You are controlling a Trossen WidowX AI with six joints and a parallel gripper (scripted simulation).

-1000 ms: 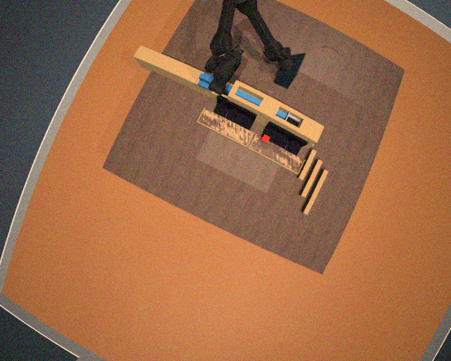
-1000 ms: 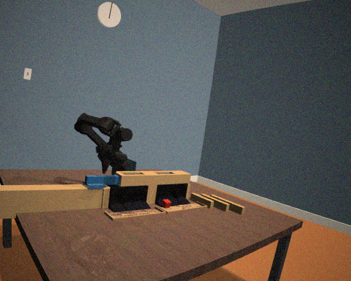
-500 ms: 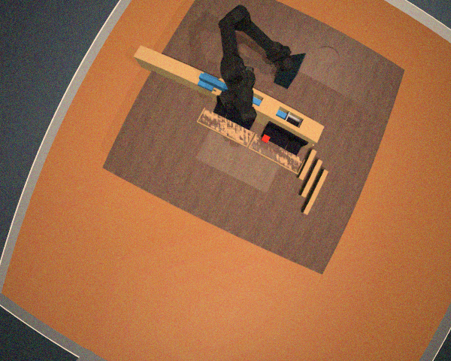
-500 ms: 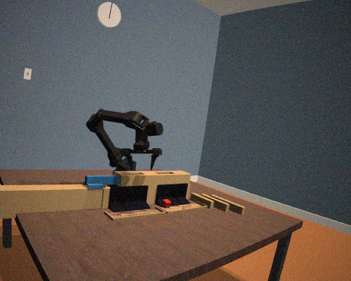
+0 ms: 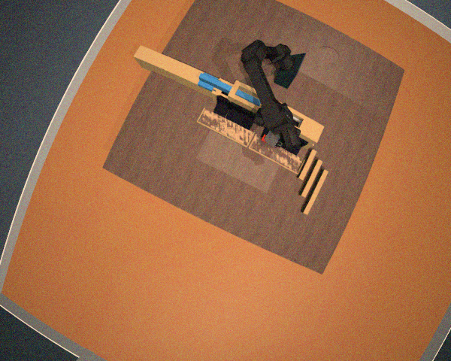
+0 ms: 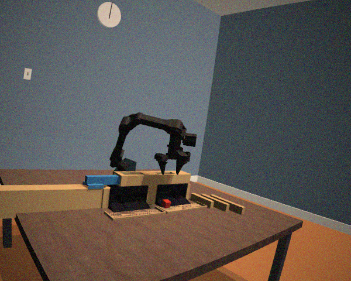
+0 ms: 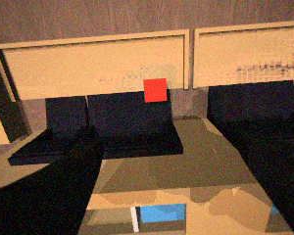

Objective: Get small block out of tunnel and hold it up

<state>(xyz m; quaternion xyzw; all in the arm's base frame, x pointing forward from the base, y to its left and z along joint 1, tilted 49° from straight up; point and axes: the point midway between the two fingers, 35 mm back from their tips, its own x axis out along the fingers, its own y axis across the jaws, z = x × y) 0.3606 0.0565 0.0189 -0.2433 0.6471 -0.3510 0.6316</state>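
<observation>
My gripper tip is 150 mm above the small red block. The rest, counted from my gripper tip: tan covered tunnel 250 mm to the right, 100 mm below, 100 mm behind.
</observation>
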